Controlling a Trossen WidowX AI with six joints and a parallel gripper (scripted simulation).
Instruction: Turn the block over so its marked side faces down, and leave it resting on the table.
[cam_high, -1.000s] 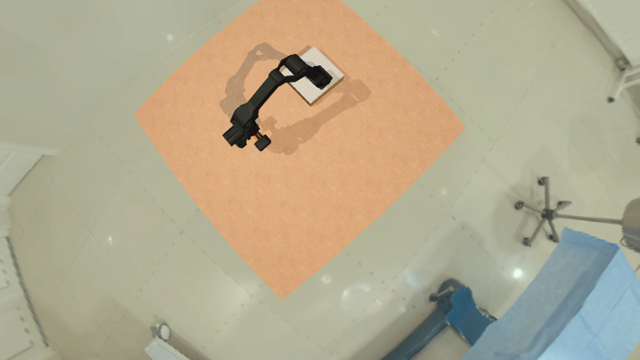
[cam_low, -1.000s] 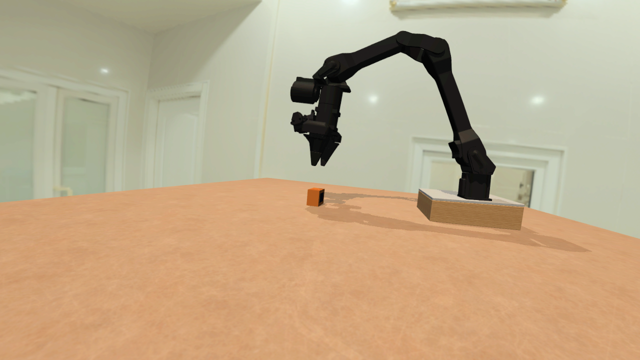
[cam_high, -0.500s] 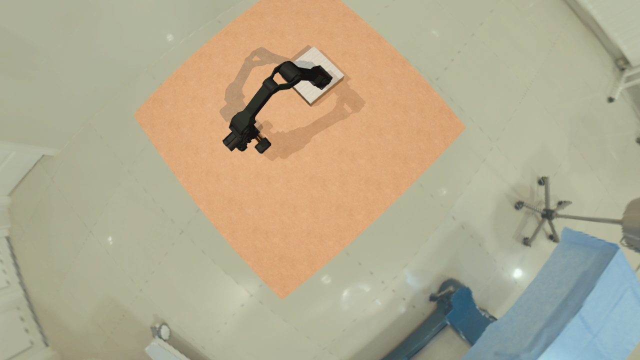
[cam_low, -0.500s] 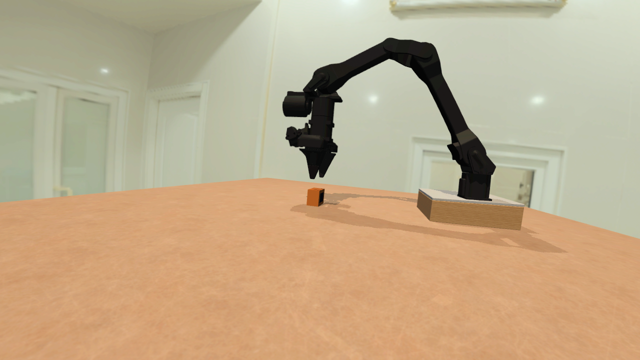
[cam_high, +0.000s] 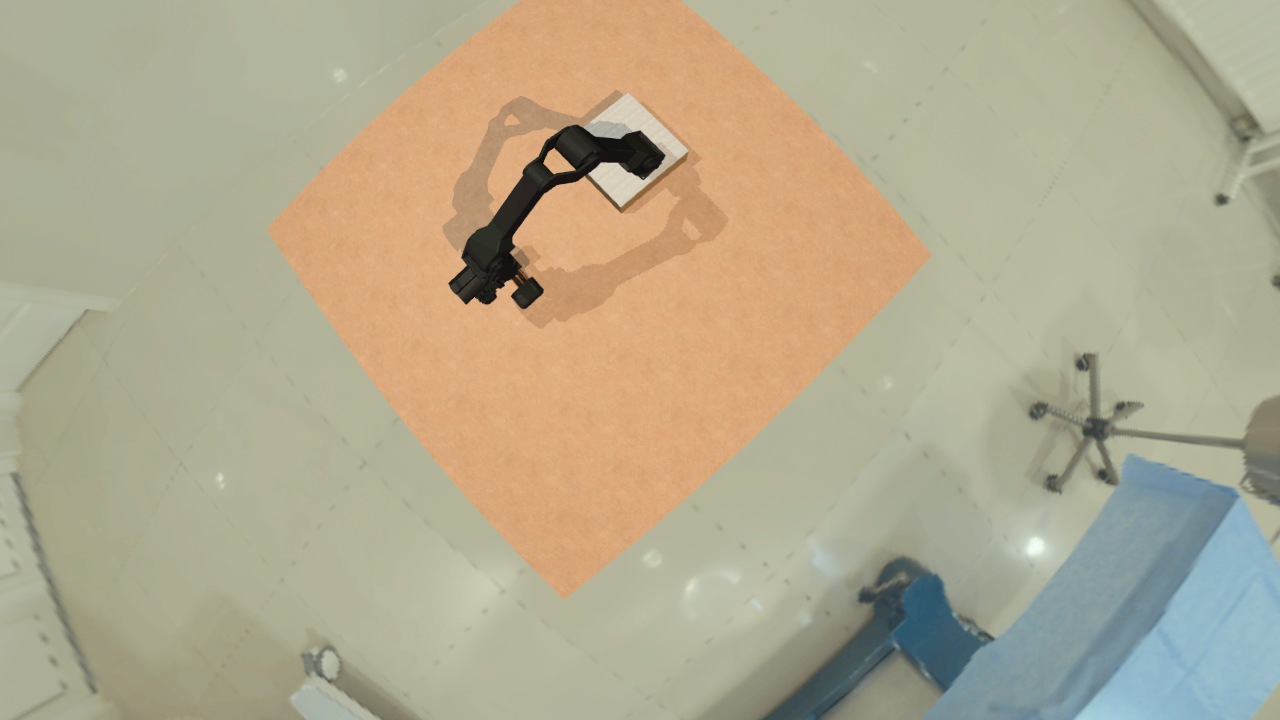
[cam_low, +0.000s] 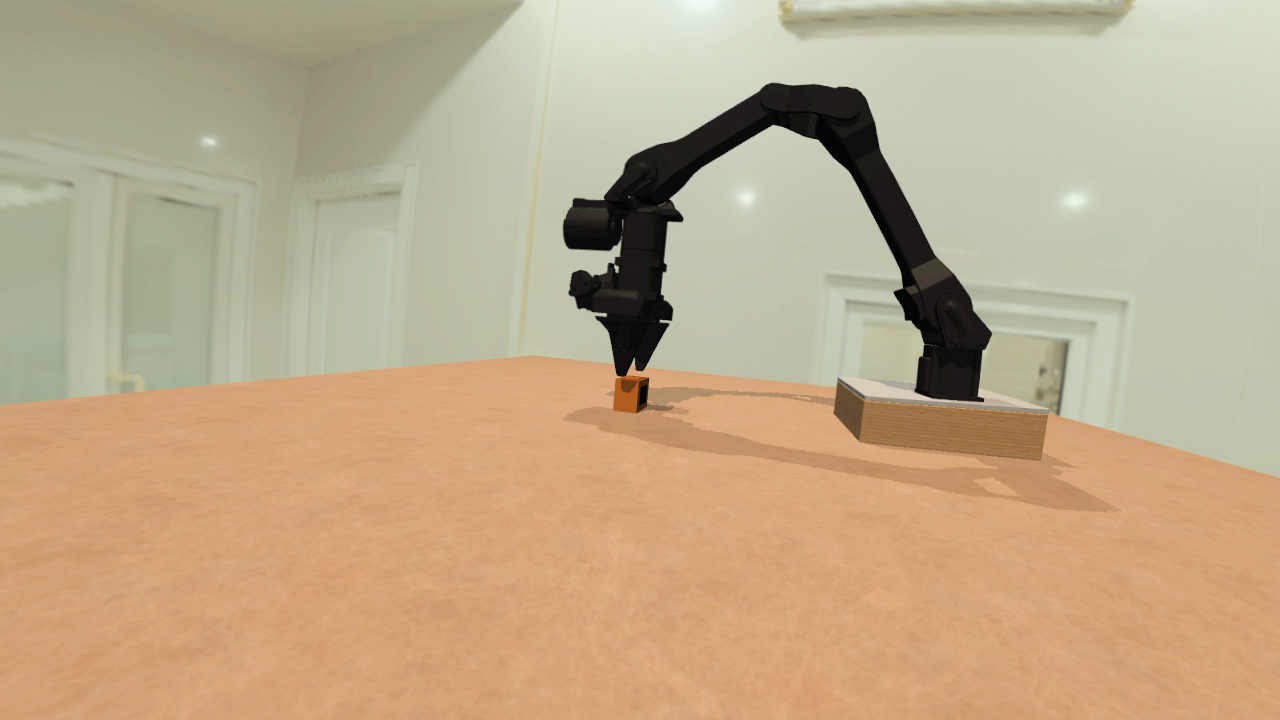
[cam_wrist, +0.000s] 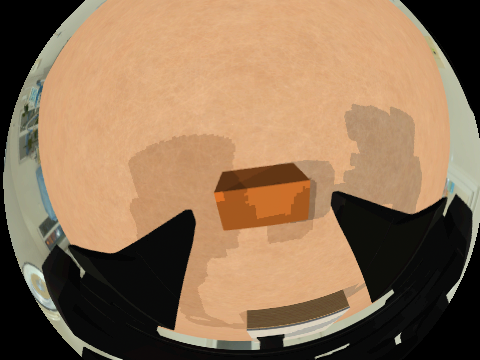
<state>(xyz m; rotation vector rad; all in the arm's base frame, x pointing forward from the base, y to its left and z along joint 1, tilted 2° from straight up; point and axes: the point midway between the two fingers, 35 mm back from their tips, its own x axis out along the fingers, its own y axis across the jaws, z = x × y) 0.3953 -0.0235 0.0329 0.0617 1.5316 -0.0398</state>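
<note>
My gripper tip is 3 cm above the orange block and 1 cm past it.
</note>
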